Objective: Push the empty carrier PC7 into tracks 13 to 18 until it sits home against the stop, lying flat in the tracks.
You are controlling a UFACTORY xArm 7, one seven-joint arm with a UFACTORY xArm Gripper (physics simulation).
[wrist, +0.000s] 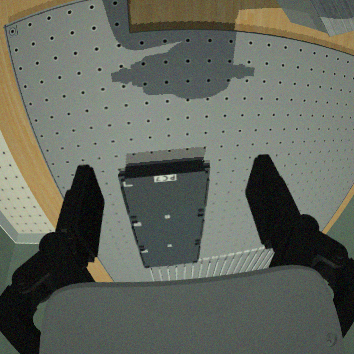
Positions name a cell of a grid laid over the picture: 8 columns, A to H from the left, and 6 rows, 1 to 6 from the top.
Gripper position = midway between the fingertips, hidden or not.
Note:
In view: my gripper (D4) and a carrier PC7 (D4).

